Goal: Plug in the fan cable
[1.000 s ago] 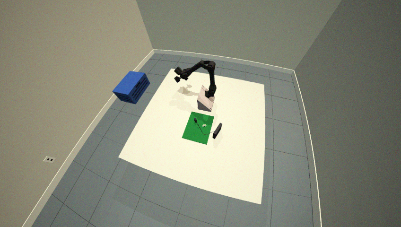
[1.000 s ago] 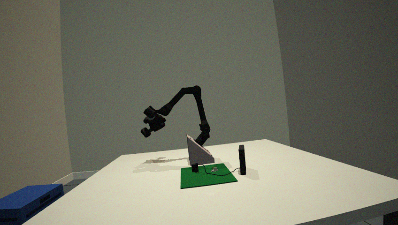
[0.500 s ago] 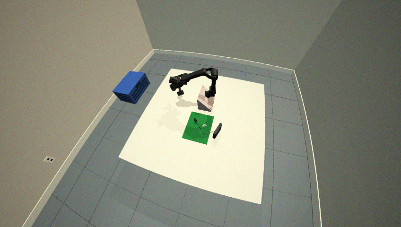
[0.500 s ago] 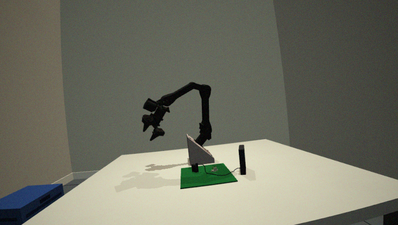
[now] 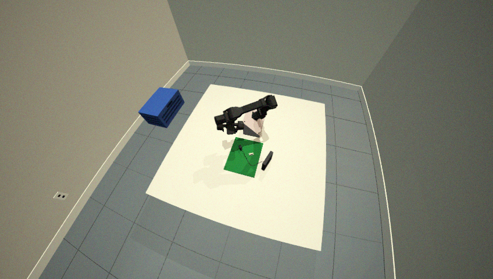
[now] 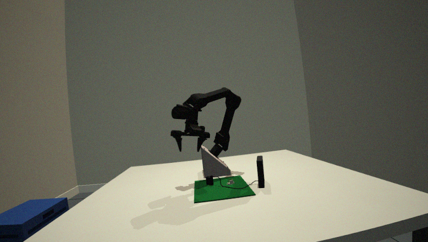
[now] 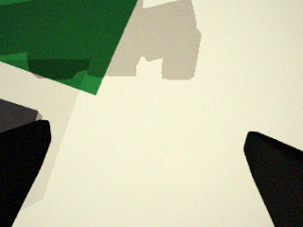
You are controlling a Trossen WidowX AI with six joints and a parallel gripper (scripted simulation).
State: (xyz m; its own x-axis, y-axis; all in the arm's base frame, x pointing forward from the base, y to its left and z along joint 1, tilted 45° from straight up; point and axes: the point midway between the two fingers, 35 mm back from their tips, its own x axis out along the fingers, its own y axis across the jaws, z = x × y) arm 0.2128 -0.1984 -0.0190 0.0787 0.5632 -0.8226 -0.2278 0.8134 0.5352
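Now: the plug 15 cm below my gripper tip, 8 cm to the left of it and 5 cm ahead of it. Round my gripper tip: green board: 18 cm below, 12 cm to the left, 11 cm ahead; then black fan: 29 cm to the left, 15 cm ahead, 11 cm below; then pale four-pin header: 17 cm to the left, 17 cm below, 9 cm ahead.
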